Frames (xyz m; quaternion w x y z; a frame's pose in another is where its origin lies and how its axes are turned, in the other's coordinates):
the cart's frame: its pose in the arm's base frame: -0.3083 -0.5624 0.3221 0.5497 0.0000 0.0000 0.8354
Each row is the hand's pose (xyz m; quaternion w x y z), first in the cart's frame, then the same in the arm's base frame.
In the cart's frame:
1: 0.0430 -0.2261 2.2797 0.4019 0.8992 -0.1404 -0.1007
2: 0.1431 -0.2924 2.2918 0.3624 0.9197 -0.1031 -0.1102
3: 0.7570 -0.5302 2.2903 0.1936 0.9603 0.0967 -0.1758
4: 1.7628 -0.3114 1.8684 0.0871 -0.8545 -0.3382 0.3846
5: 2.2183 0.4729 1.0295 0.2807 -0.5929 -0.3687 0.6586
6: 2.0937 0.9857 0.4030 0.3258 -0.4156 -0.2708 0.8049
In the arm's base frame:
1: -0.1177 -0.4334 2.6018 0.3050 0.6116 0.6740 0.2804
2: -0.0964 -0.3153 2.6139 0.2913 0.5917 0.7116 0.2422
3: -0.1209 0.3426 2.6124 0.2533 0.4471 0.8554 0.0651
4: -0.7199 1.1797 2.1905 0.2734 0.1872 0.8997 -0.2842
5: -1.6204 1.2877 1.3516 0.3959 0.0179 0.6980 -0.5965
6: -2.0420 0.9704 0.7251 0.4933 0.0022 0.4960 -0.7146

